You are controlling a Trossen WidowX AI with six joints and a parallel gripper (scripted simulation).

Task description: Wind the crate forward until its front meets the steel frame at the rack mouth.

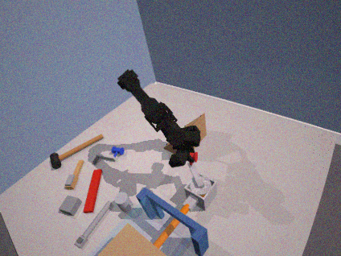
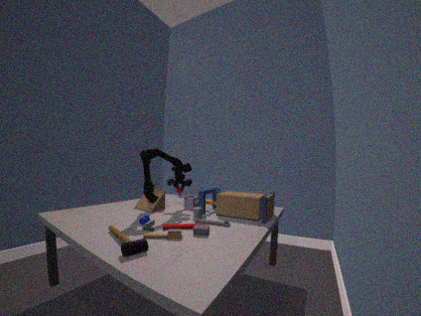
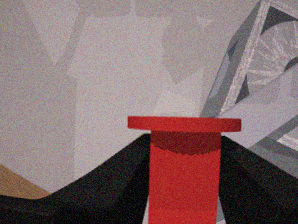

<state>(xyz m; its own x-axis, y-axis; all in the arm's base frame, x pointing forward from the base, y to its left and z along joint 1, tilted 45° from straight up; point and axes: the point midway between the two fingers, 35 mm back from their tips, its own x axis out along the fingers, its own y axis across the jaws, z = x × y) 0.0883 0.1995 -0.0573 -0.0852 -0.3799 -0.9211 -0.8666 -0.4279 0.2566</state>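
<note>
The winch handle is 30 mm below my gripper tip, 20 mm to the left of it and 20 mm ahead of it. Also, from my gripper tip: red knob (20 mm to the right, 10 mm ahead); then grey winch (100 mm below, 60 mm to the left, 40 mm ahead); then blue steel frame (210 mm ahead, 100 mm to the left, 30 mm below).
</note>
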